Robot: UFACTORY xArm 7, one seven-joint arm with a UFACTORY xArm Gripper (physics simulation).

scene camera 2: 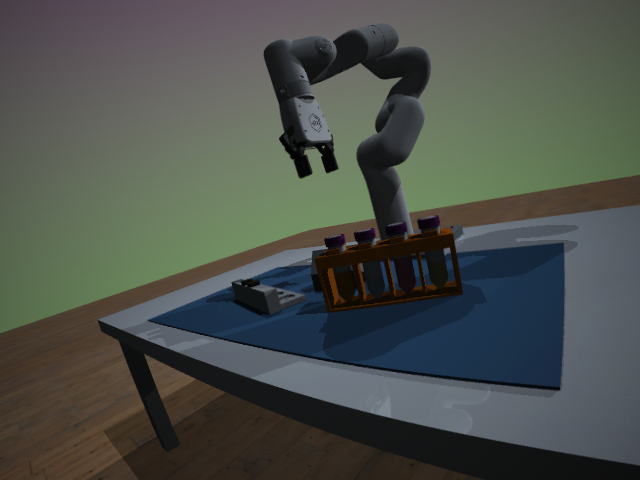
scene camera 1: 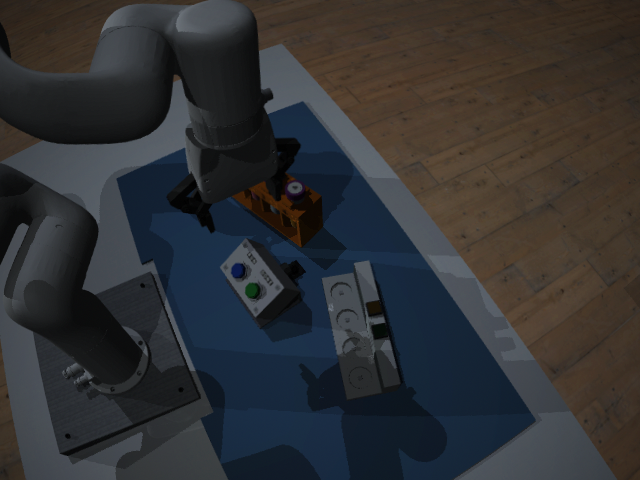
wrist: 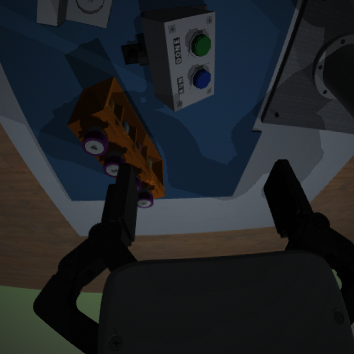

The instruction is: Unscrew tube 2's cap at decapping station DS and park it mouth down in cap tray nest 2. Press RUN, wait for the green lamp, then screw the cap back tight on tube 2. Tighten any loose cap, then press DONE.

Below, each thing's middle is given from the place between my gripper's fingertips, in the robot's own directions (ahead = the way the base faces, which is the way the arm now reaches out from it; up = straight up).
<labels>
I see the grey button box [scene camera 1: 278,294] 1 cm ahead of my hand and 20 cm below it.
</labels>
